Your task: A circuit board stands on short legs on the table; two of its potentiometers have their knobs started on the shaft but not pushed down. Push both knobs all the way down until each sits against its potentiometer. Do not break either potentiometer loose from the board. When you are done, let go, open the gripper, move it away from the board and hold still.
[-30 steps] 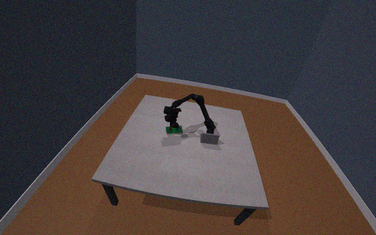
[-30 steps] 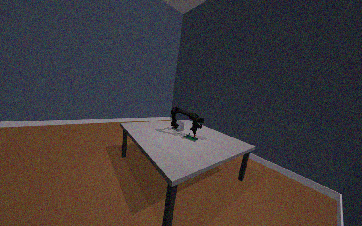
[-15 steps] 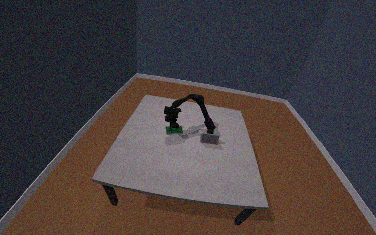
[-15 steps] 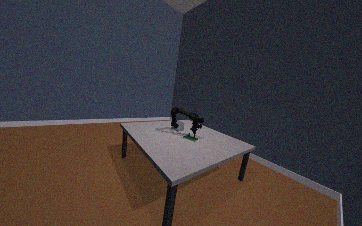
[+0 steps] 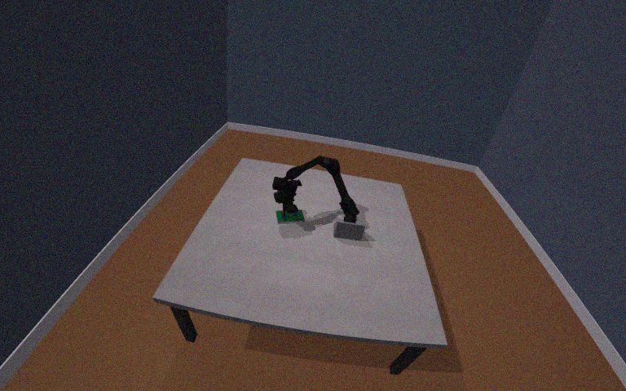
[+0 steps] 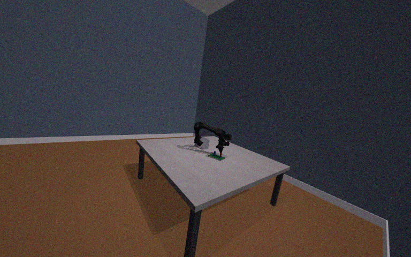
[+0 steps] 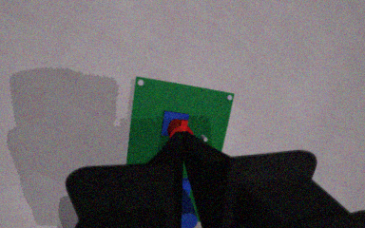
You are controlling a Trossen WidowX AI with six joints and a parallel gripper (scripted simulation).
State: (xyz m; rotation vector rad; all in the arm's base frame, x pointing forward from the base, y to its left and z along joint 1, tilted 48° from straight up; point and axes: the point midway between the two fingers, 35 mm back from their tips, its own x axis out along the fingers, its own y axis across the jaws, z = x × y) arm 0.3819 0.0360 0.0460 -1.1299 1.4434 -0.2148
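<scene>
Right now my gripper tip is 2 cm above the red knob. Round my gripper tip: blue knob (6 cm behind, 4 cm to the right, 1 cm below).
</scene>
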